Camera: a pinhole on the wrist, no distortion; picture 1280 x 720 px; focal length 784.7 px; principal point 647.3 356.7 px. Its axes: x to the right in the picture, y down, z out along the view. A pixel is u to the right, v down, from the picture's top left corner.
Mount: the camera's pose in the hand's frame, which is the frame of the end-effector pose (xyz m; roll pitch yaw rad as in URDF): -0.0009 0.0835 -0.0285 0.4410 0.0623 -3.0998
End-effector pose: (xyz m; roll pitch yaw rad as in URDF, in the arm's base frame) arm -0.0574 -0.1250 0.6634 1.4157 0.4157 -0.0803
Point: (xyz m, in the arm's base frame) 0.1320 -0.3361 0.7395
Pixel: 38.3 609.3
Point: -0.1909 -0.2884 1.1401
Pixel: 1222.2 63.2
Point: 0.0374 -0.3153 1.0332
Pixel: 691.4 77.0
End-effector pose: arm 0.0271 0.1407 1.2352 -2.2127 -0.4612 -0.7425
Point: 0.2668 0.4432 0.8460
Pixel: outside the picture
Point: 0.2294 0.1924 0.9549
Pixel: 641.8 588.1
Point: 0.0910 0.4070 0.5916
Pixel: 1131.5 425.7
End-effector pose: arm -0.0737 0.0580 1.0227 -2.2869 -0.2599 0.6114
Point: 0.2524 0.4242 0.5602
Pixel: 78.7 305.2
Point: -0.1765 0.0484 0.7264
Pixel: 1074.1 436.1
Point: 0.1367 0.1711 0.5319
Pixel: 408.0 96.3
